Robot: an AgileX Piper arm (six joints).
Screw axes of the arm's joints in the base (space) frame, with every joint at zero. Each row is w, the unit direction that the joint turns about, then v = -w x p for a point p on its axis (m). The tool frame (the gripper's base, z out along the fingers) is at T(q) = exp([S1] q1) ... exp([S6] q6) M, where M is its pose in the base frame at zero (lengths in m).
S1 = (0, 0, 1, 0.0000, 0.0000, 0.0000)
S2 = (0, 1, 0, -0.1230, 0.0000, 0.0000)
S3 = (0, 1, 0, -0.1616, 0.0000, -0.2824)
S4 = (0.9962, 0, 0.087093, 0.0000, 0.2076, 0.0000)
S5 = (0, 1, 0, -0.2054, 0.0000, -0.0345)
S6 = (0.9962, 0, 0.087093, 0.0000, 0.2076, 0.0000)
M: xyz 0.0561 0.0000 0.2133 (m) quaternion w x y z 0.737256 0 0.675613 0
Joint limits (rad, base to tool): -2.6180..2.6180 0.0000..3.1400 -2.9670..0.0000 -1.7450..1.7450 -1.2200..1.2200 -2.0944..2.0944
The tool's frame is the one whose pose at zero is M.
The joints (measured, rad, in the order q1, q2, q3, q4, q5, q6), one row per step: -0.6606 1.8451 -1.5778 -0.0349 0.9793 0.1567; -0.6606 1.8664 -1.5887 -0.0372 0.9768 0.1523; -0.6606 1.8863 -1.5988 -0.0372 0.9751 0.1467; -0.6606 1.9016 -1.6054 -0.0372 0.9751 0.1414; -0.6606 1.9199 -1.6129 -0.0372 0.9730 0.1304; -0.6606 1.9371 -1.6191 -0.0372 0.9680 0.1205; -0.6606 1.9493 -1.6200 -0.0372 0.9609 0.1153; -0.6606 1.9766 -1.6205 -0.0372 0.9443 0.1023; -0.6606 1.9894 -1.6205 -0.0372 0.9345 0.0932
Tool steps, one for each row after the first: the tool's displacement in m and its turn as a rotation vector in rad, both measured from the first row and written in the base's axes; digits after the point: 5 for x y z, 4 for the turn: 0.00355 -0.00297 -0.00536 0.0018 0.0088 0.0045; 0.00686 -0.00554 -0.01053 0.0051 0.0166 0.0098; 0.00917 -0.00733 -0.01494 0.0090 0.0249 0.0147; 0.01198 -0.00951 -0.02032 0.0112 0.0346 0.0249; 0.01469 -0.01161 -0.02558 0.0122 0.0418 0.0343; 0.01649 -0.01299 -0.03023 0.0134 0.0464 0.0394; 0.02024 -0.01586 -0.04113 0.0163 0.0575 0.0521; 0.02203 -0.01723 -0.04629 0.0158 0.0620 0.0610
